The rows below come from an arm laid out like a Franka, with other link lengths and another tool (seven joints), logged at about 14 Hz.
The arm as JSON. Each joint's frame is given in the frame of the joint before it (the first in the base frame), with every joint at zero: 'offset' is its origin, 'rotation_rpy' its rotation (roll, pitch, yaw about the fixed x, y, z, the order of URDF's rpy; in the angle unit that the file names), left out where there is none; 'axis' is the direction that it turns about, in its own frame. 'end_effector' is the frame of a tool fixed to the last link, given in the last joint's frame.
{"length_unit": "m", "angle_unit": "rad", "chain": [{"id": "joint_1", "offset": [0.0, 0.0, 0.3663], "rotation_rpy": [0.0, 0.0, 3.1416], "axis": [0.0, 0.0, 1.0]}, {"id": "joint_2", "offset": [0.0, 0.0, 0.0], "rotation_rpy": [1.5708, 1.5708, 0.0], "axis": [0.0, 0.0, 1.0]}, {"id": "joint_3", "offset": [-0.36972, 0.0, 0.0], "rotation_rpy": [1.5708, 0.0, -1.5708], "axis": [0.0, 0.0, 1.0]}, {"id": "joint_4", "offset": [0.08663, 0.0, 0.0], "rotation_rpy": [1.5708, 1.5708, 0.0], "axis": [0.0, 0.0, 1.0]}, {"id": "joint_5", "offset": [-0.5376, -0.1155, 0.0], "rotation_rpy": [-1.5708, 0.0, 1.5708], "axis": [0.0, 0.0, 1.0]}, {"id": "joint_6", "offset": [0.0, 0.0, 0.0], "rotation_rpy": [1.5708, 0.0, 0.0], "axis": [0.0, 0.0, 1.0]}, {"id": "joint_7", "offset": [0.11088, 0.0, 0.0], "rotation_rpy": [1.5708, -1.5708, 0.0], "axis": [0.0, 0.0, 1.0]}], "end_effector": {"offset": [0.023, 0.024, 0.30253], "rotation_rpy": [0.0, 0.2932, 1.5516]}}
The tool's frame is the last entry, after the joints.
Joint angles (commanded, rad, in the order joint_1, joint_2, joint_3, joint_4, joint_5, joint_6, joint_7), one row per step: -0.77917, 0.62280, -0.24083, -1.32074, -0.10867, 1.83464, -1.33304; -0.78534, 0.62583, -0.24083, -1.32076, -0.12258, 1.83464, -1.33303; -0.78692, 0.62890, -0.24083, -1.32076, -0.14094, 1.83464, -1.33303; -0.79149, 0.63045, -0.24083, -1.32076, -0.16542, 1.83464, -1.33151; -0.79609, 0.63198, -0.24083, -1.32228, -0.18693, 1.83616, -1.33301; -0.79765, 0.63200, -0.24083, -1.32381, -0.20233, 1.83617, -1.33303; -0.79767, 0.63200, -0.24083, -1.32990, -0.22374, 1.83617, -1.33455; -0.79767, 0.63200, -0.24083, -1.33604, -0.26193, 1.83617, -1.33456; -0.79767, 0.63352, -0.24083, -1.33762, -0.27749, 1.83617, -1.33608; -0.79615, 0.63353, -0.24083, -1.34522, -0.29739, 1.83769, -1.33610; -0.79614, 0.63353, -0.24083, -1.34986, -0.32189, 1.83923, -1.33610
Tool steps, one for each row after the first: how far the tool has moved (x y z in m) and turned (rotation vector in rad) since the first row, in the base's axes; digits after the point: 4 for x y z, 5 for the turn. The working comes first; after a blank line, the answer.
Tool pose at each row, in the base's axes (x y z in m, rotation vector in rad; the steps are taken from these numbers as rounded here): 0.4569, -0.8093, 0.2396, 0.52739, -2.53719, 0.08704; 0.4490, -0.8140, 0.2381, 0.52283, -2.52376, 0.08849; 0.4439, -0.8172, 0.2371, 0.52500, -2.50497, 0.09379; 0.4354, -0.8228, 0.2381, 0.52225, -2.48230, 0.10253; 0.4275, -0.8279, 0.2381, 0.52326, -2.46167, 0.10953; 0.4229, -0.8305, 0.2388, 0.52447, -2.44681, 0.11447; 0.4174, -0.8321, 0.2373, 0.53137, -2.42388, 0.11724; 0.4089, -0.8362, 0.2378, 0.53951, -2.38527, 0.12795; 0.4057, -0.8380, 0.2374, 0.54502, -2.36860, 0.13164; 0.4018, -0.8387, 0.2352, 0.55225, -2.34711, 0.13431; 0.3968, -0.8415, 0.2356, 0.55797, -2.32259, 0.14197

-0.0079, -0.0047, -0.0015, -0.00454, 0.01334, -0.00132; -0.0130, -0.0079, -0.0025, -0.01117, 0.03027, 0.00355; -0.0215, -0.0135, -0.0015, -0.02213, 0.05098, 0.00615; -0.0294, -0.0186, -0.0015, -0.03065, 0.06949, 0.01087; -0.0340, -0.0212, -0.0008, -0.03662, 0.08275, 0.01463; -0.0395, -0.0228, -0.0023, -0.04120, 0.10338, 0.02312; -0.0480, -0.0269, -0.0018, -0.05407, 0.13737, 0.03635; -0.0512, -0.0287, -0.0022, -0.05849, 0.15189, 0.04339; -0.0551, -0.0294, -0.0044, -0.06266, 0.17095, 0.05222; -0.0601, -0.0322, -0.0040, -0.07137, 0.19213, 0.06150
